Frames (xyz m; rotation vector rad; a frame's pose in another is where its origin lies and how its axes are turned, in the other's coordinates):
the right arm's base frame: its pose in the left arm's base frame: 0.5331 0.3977 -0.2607 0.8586 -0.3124 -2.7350
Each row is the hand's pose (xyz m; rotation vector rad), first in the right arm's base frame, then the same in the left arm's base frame.
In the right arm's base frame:
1: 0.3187 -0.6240 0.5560 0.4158 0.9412 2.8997
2: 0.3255 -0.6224 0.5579 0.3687 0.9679 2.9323
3: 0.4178 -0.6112 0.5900 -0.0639 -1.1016 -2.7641
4: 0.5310 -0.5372 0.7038 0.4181 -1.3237 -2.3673
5: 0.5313 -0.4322 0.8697 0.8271 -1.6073 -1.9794
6: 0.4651 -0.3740 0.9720 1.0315 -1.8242 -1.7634
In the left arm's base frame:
1: -0.1551 0.9594 -0.1562 0.4441 -0.7688 0.4070
2: -0.1613 0.9561 -0.1579 0.4394 -0.7308 0.4386
3: -0.2512 0.9214 -0.1777 0.4686 -0.4918 0.6389
4: -0.3941 0.8313 -0.1255 0.5792 -0.0570 0.8758
5: -0.4723 0.7530 0.0366 0.7850 0.3647 0.9605
6: -0.4691 0.7312 0.1699 0.9617 0.5826 0.9241

